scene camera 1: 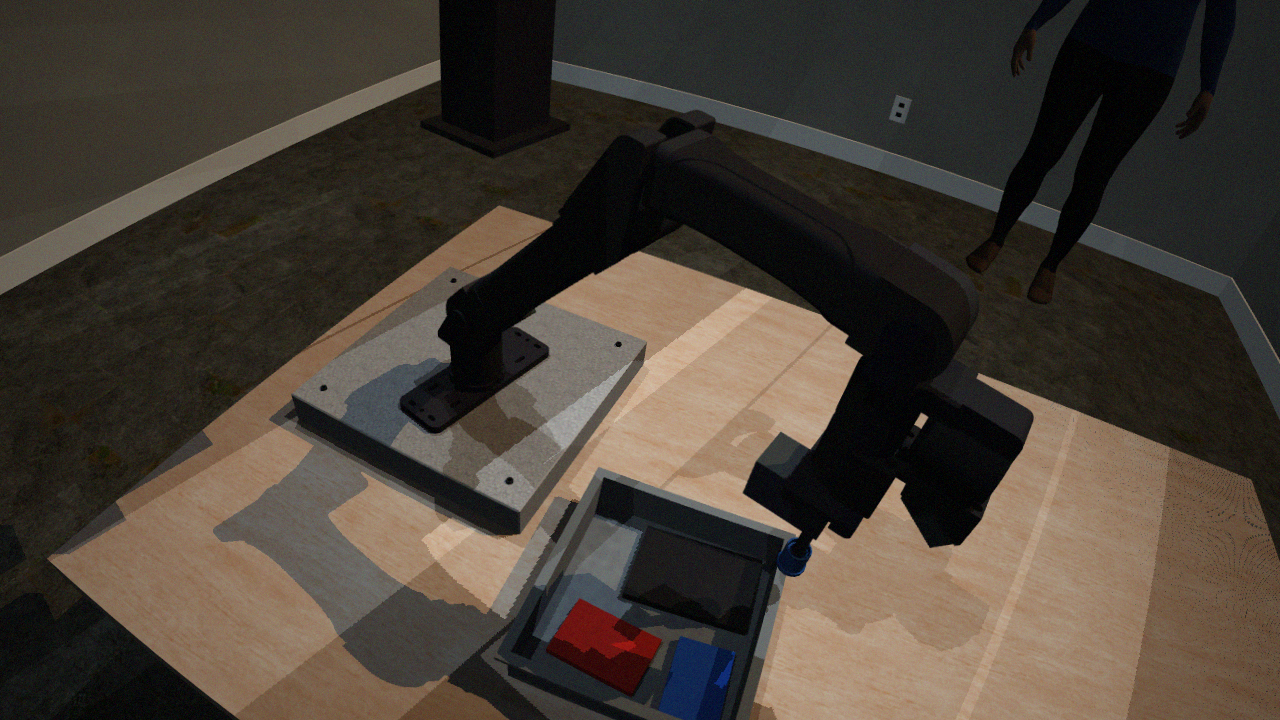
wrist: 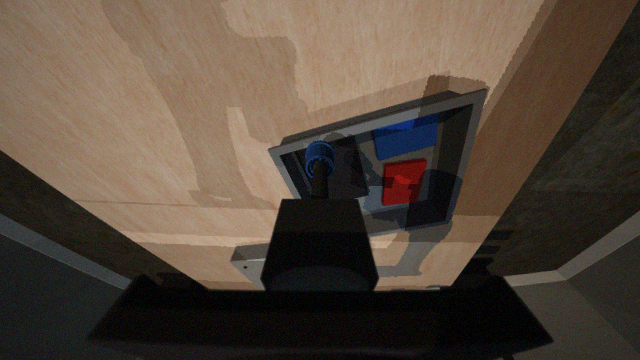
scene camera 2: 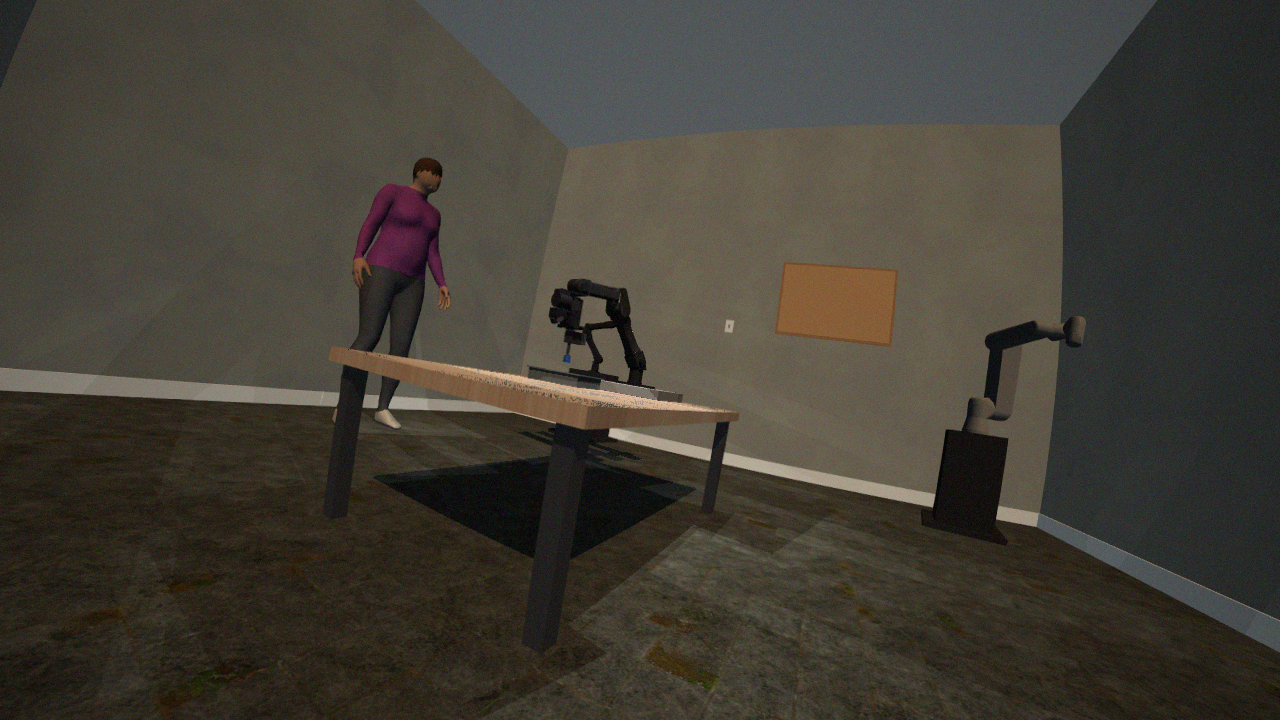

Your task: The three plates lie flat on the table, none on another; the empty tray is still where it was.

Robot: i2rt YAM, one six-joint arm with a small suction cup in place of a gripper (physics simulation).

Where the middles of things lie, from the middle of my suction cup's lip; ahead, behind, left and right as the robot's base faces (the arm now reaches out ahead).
My suction cup is 9 cm above the black plate (scene camera 1: 701, 582), 8 cm past it and 2 cm to the left of it. From my suction cup the other things lie so: red plate (scene camera 1: 616, 653) 14 cm to the right, 10 cm behind, 9 cm below; then grey tray (scene camera 1: 592, 560) 9 cm behind, 8 cm to the right, 7 cm below; then blue plate (scene camera 1: 699, 674) 12 cm to the right, 9 cm below, 1 cm behind.
